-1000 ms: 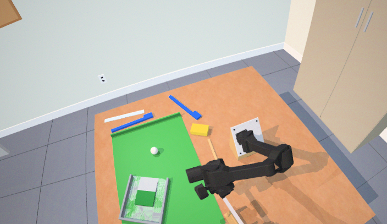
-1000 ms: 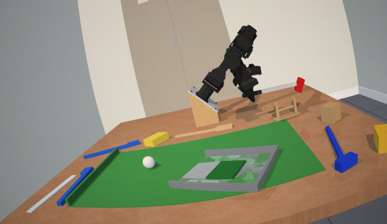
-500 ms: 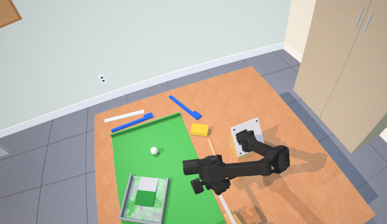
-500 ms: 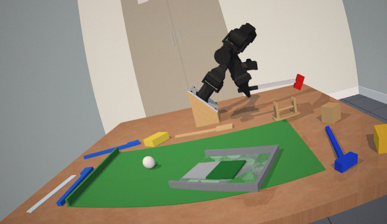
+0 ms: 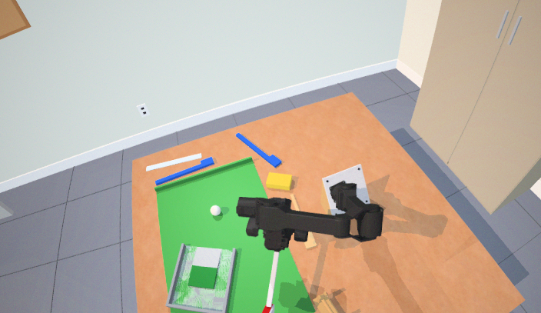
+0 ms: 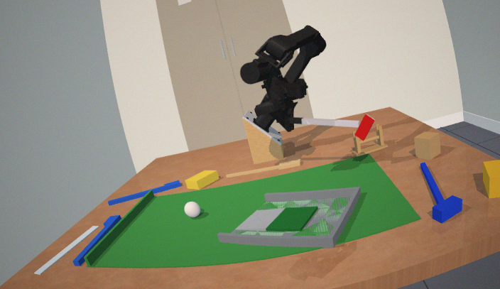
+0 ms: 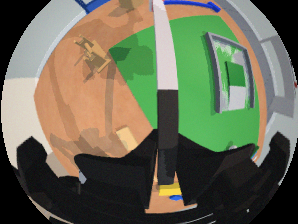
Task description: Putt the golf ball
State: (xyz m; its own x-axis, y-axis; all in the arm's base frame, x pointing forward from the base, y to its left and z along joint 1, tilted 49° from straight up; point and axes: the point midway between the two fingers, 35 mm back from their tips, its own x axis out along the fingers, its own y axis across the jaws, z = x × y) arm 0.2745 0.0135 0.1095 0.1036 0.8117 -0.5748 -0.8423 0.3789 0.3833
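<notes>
The yellow block is 32 cm to the right of my gripper tip, 12 cm below it and 12 cm behind it. Round my gripper tip: white golf ball 29 cm to the right, 17 cm ahead, 11 cm below; green mat 20 cm ahead, 15 cm to the right, 13 cm below; red putter 10 cm to the left, 6 cm ahead, 1 cm above.
</notes>
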